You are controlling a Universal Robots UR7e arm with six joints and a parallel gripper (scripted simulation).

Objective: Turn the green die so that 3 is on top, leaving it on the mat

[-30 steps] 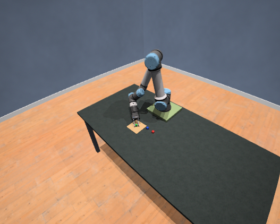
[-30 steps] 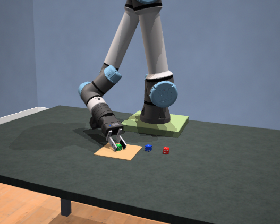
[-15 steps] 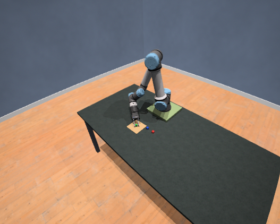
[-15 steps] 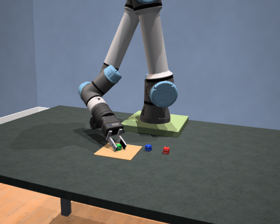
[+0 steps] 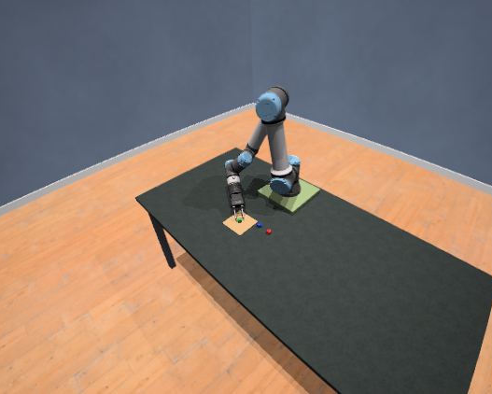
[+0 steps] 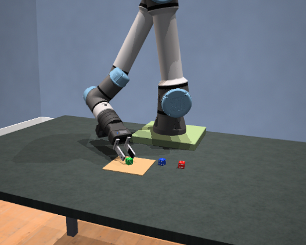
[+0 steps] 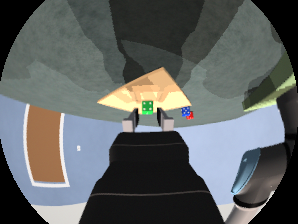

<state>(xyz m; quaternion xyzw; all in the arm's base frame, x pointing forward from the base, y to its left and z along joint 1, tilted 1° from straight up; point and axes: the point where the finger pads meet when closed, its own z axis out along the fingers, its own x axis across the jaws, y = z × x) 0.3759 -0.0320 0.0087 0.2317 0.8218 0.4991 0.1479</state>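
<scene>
Right now the green die is 1 cm ahead of my hand, 2 cm to the left of it and 2 cm below it. Round my hand: red die 5 cm behind, 19 cm to the left, 2 cm below; then tan mat 1 cm ahead, 2 cm to the left, 3 cm below; then blue die 4 cm behind, 12 cm to the left, 2 cm below.
</scene>
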